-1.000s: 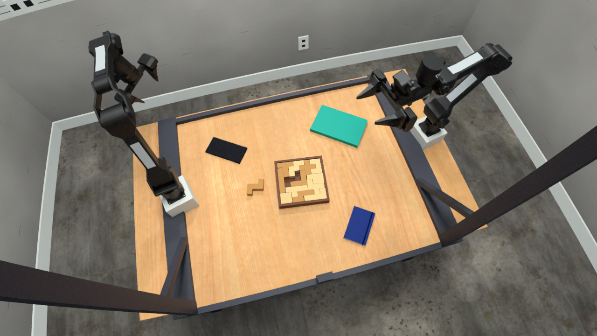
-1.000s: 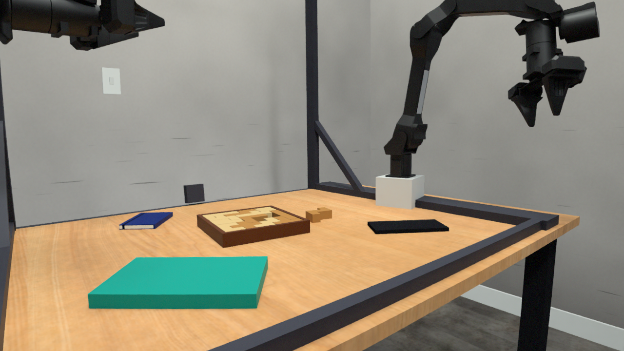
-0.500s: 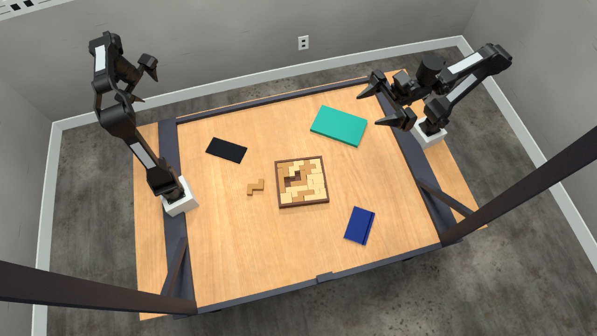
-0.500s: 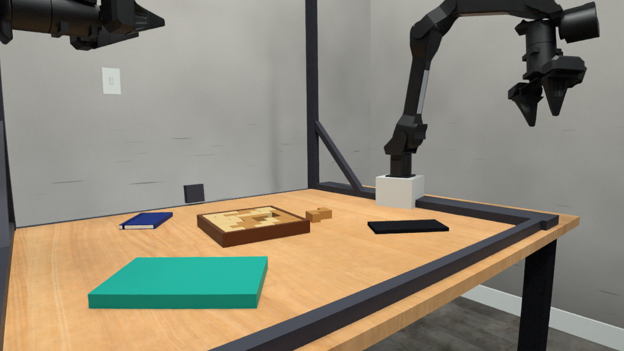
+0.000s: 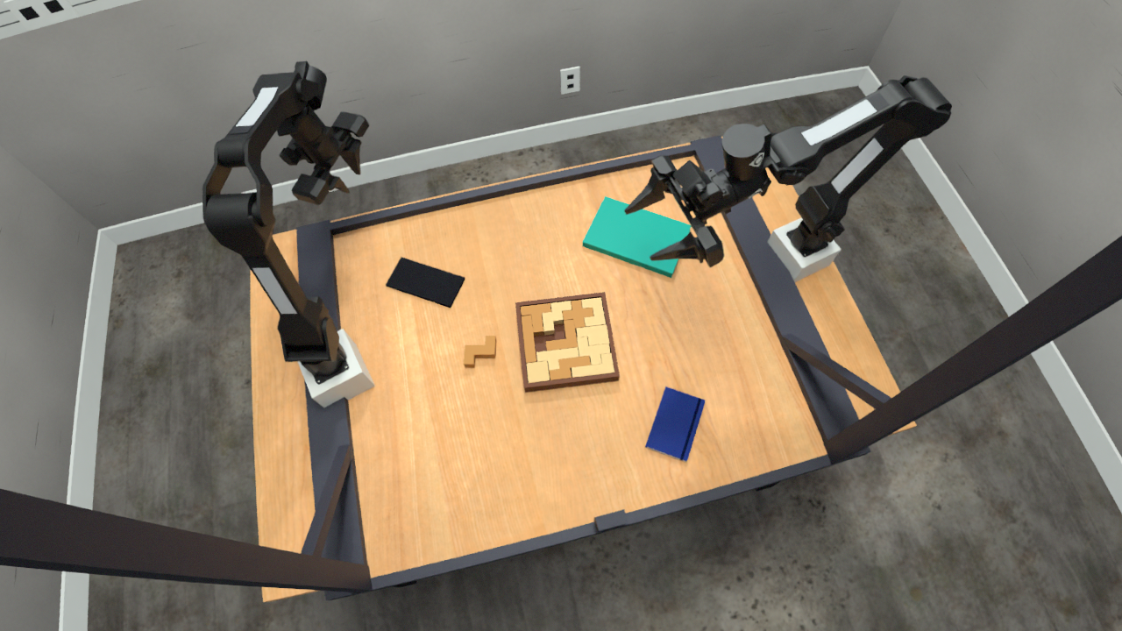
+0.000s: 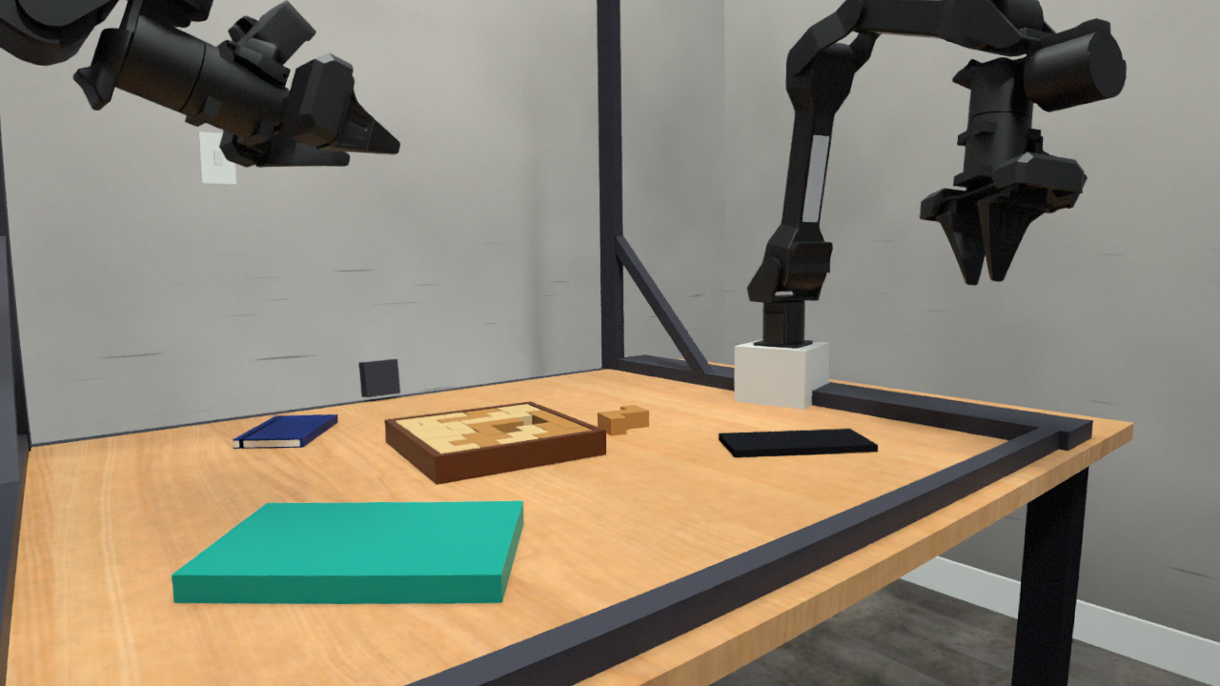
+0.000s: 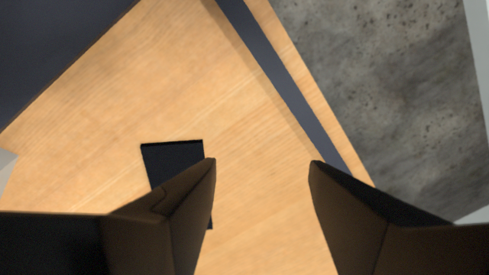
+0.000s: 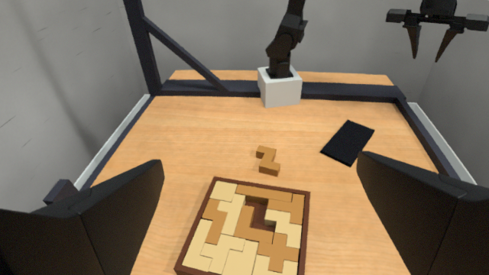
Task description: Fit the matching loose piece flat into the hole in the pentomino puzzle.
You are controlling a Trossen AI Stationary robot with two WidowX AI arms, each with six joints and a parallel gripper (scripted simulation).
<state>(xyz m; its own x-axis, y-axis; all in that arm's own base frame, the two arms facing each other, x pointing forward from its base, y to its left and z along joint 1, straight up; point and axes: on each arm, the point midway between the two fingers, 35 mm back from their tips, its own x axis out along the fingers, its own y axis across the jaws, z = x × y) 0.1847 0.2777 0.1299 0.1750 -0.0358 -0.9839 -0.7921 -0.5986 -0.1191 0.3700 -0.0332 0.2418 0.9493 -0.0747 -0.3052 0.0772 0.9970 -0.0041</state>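
Right now my left hand is 20 cm above the black flat slab, 15 cm past it and 9 cm to the left of it. Also, from my left hand: teal slab (54 cm to the right, 20 cm below, 18 cm behind).
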